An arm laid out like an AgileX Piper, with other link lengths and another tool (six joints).
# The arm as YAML. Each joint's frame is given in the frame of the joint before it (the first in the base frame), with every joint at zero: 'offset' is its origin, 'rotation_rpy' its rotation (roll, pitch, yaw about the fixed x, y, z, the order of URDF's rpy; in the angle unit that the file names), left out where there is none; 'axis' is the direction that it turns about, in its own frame. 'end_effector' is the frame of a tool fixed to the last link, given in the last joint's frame.
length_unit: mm
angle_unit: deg
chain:
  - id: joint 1
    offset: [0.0, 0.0, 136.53]
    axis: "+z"
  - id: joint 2
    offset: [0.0, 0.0, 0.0]
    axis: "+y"
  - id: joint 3
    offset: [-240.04, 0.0, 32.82]
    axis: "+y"
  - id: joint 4
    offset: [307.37, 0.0, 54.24]
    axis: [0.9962, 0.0, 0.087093]
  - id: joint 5
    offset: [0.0, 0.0, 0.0]
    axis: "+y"
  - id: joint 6
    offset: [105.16, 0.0, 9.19]
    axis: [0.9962, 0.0, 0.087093]
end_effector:
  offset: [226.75, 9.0, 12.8]
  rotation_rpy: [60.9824, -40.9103, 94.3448]
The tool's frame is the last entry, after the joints.
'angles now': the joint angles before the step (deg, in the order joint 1, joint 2, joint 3, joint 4, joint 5, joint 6). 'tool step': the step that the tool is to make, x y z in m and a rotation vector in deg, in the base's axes. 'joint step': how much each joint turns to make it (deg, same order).
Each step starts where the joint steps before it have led.
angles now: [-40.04 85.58 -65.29 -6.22 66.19 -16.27]
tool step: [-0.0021 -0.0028 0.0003 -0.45 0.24 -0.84]
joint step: [-0.01 0.00 0.00 -0.68 0.00 1.03]
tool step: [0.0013 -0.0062 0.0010 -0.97 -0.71 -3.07]
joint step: [0.01 0.01 0.00 -0.89 -0.78 3.47]
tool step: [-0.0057 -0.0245 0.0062 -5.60 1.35 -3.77]
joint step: [1.81 0.10 0.01 -6.90 -1.24 7.89]
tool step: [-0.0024 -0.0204 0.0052 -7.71 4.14 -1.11]
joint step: [5.40 1.81 0.01 -10.94 0.25 10.16]
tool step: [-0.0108 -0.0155 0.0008 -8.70 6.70 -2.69]
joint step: [6.58 4.72 -0.02 -12.52 3.88 13.26]
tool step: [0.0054 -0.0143 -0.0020 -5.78 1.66 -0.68]
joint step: [2.85 3.77 0.00 -6.92 0.23 7.87]
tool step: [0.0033 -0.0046 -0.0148 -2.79 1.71 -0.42]
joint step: [1.81 4.41 -0.03 -3.87 -0.09 5.59]
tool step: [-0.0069 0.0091 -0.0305 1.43 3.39 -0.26]
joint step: [0.87 4.86 0.01 0.11 -0.12 1.60]
